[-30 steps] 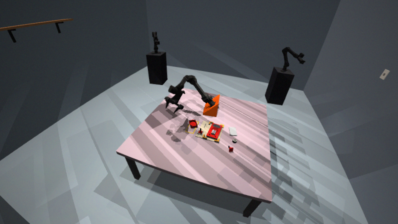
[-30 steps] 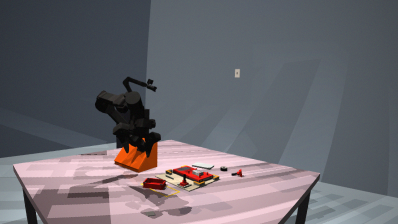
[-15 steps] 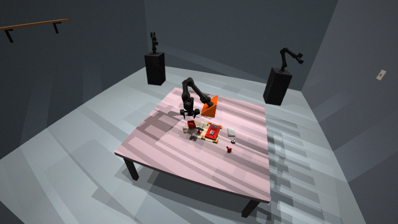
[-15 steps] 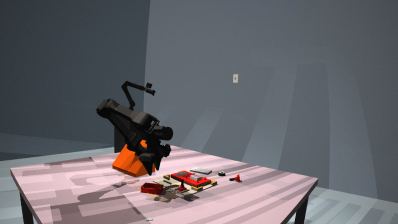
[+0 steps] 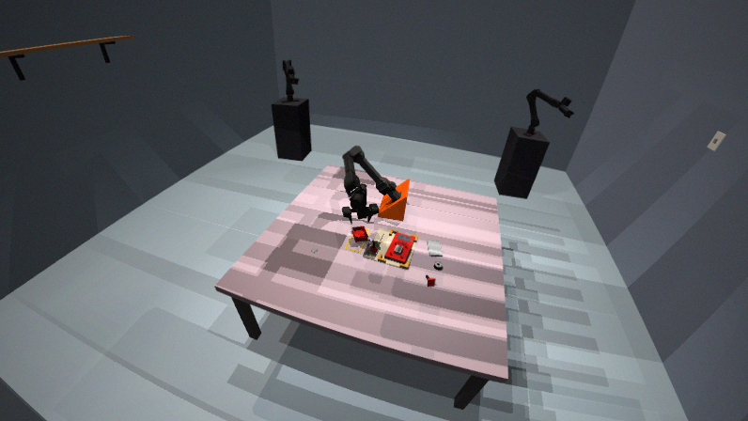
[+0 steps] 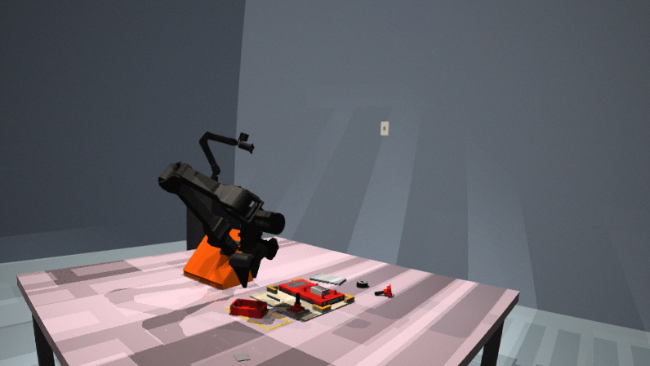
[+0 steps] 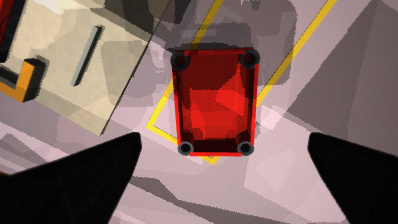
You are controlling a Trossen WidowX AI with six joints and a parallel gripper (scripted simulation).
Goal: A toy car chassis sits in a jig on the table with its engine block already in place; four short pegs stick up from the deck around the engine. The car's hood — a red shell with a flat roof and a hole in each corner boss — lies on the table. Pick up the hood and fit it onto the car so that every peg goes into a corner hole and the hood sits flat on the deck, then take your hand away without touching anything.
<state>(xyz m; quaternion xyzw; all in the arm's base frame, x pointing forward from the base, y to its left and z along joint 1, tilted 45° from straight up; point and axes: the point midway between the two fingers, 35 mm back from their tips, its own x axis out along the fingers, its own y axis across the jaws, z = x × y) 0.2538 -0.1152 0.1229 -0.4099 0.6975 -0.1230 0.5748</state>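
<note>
Right now the red hood is 8 cm below my gripper tip. From my gripper tip the other things lie so: grey plate (1 cm ahead, 42 cm to the left, 9 cm below); white-and-black wheel (14 cm ahead, 43 cm to the left, 8 cm below).
</note>
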